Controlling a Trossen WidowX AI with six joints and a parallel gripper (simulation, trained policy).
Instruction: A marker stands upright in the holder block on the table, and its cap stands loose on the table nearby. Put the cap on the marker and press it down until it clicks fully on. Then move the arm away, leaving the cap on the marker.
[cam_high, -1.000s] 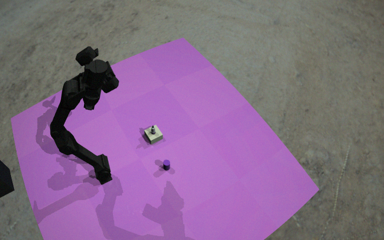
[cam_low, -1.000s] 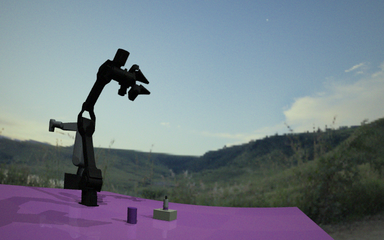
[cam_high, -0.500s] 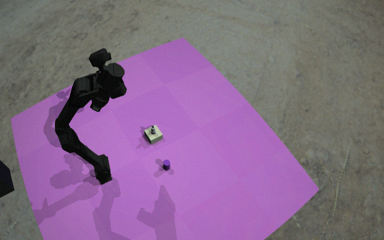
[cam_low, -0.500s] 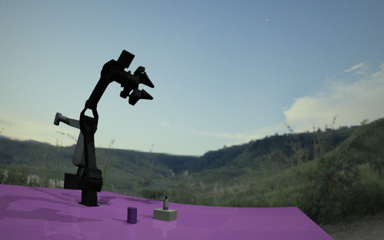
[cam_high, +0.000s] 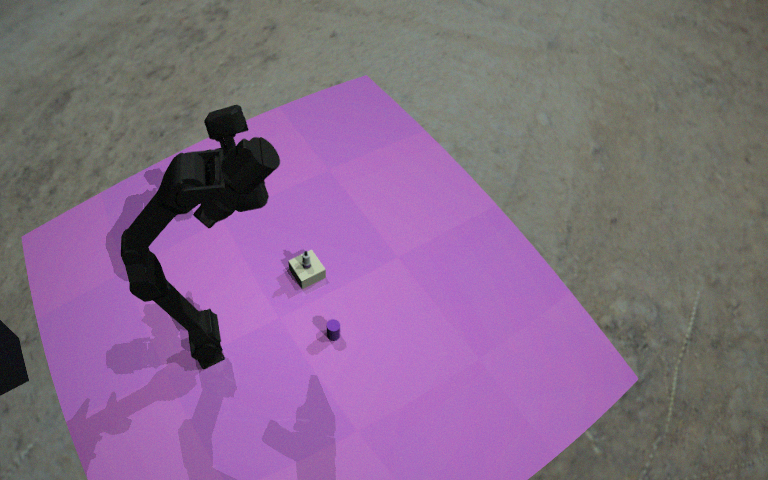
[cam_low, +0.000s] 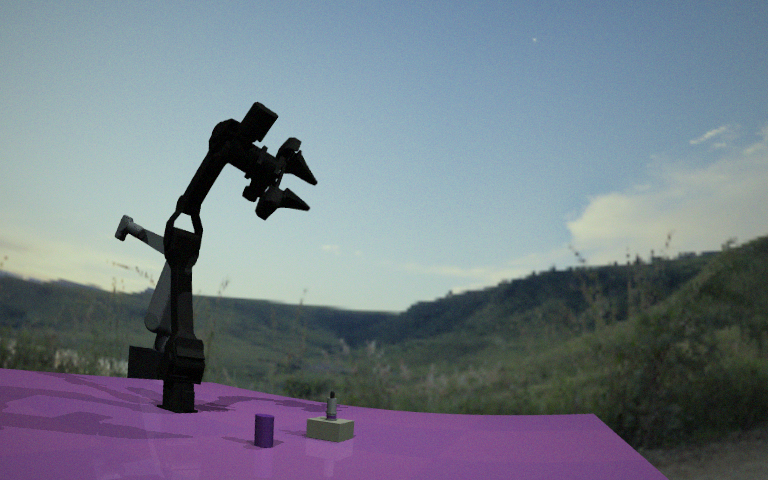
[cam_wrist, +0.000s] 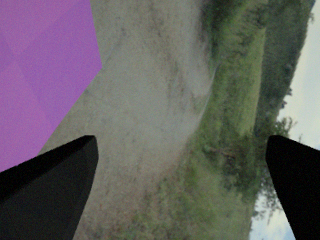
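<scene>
The purple cap lies 440 mm below my gripper tip, 200 mm to the right of it and 60 mm ahead of it. Also, from my gripper tip: holder block: 450 mm below, 90 mm ahead, 30 mm to the right.
</scene>
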